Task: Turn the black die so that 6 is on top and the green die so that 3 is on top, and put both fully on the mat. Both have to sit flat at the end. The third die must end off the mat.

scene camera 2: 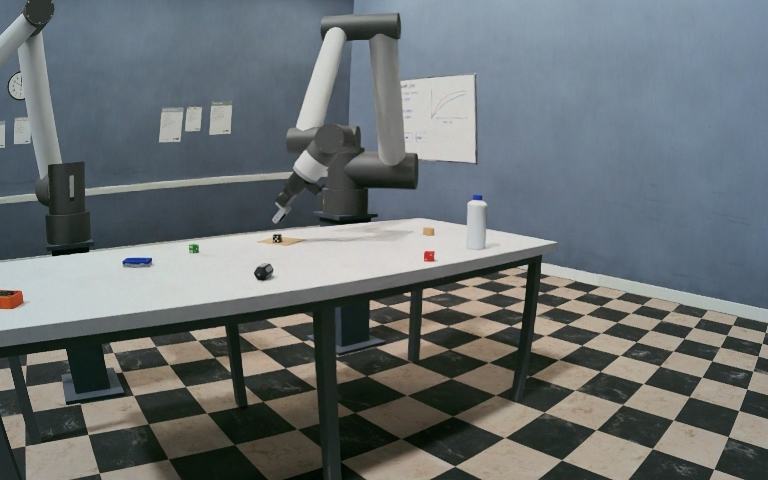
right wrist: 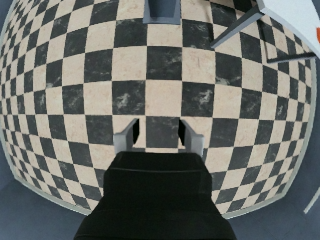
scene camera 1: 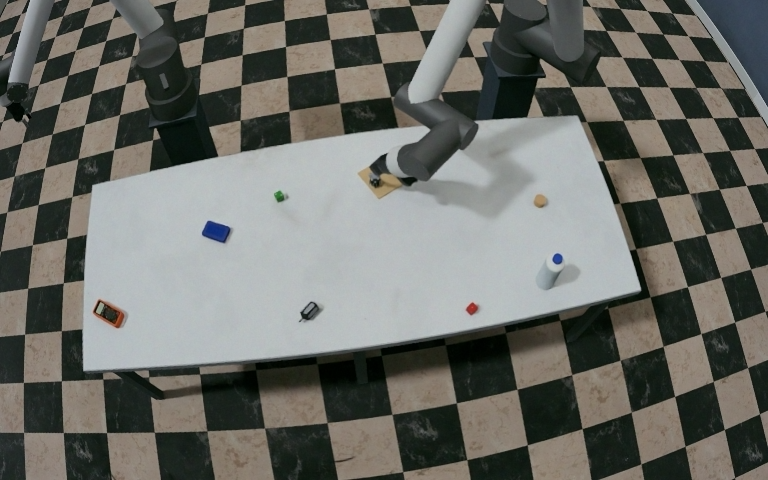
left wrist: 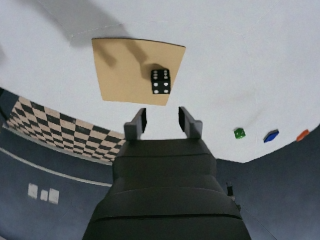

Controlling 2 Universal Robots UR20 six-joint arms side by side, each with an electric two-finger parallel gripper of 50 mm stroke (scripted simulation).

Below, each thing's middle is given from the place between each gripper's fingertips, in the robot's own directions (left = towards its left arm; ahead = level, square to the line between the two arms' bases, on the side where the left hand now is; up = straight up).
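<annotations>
White bottle [scene camera 2: 477,210]: 540 mm to the left of my left hand, 480 mm ahead of it. Tan mat [left wrist: 123,65]: my left hand 100 mm above it, 30 mm past it, 30 mm to the right of it.
</annotations>
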